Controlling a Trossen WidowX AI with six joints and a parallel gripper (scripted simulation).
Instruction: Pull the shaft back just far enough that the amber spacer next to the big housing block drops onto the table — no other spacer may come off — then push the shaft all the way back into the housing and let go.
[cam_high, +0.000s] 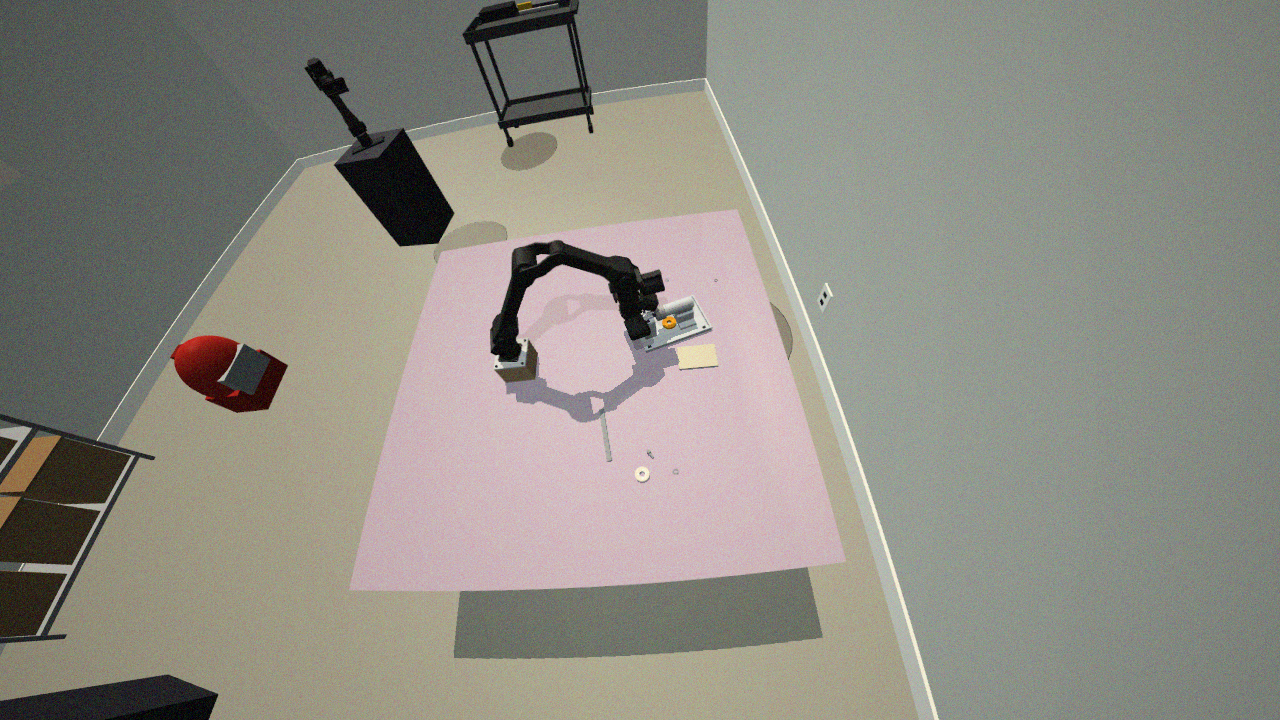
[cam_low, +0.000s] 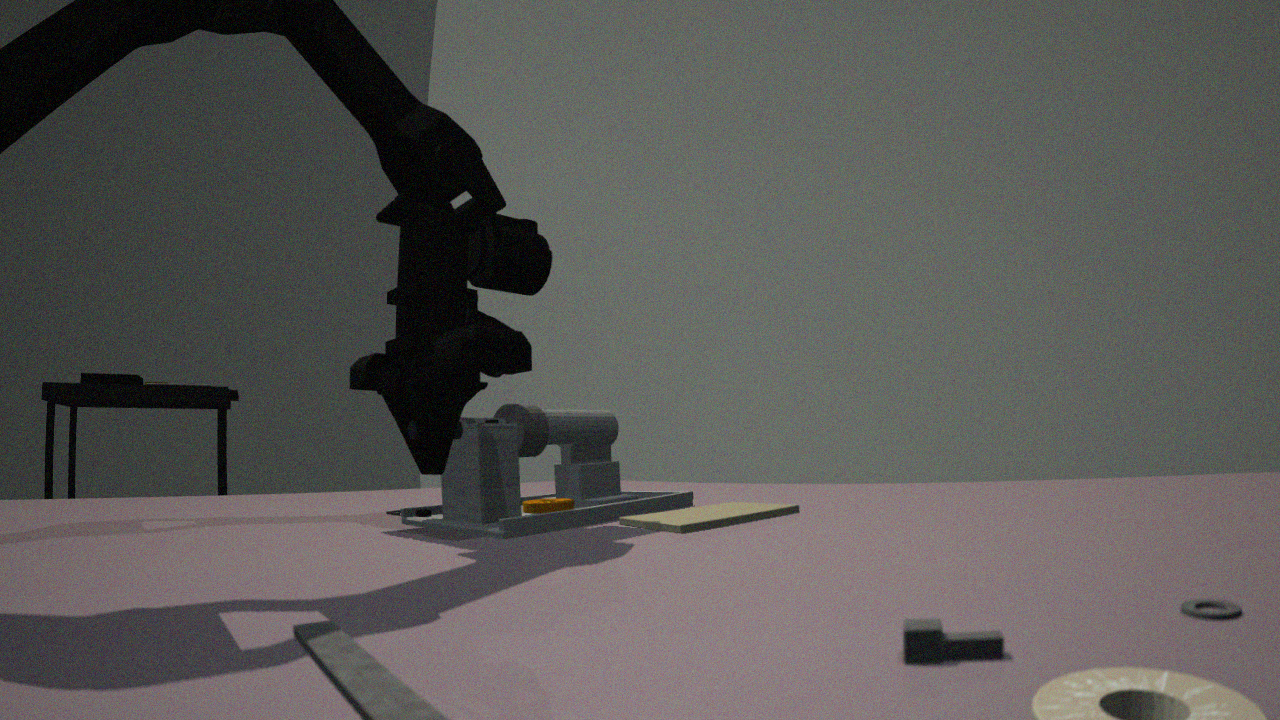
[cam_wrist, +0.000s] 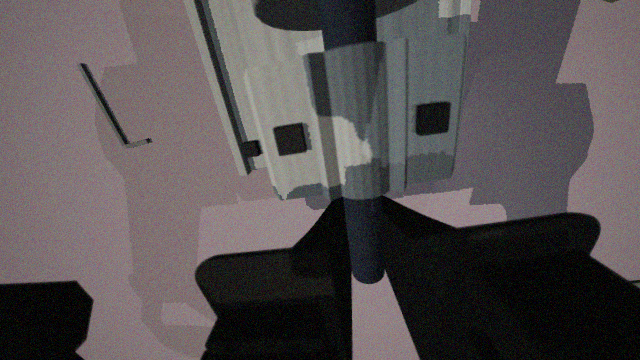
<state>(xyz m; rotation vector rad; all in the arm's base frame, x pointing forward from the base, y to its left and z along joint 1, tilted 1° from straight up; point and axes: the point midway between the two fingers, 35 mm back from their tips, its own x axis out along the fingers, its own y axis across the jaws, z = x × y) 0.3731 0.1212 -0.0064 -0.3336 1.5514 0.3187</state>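
Now: the dark blue shaft 7 cm ahead of my gripper tip, 3 cm to the left of it and 3 cm above it. Round my gripper tip: L-shaped key 17 cm to the left, 4 cm below, 1 cm behind; amber spacer 11 cm ahead, 5 cm to the left, 3 cm below; tan flat plate 20 cm ahead, 8 cm to the right, 4 cm below.
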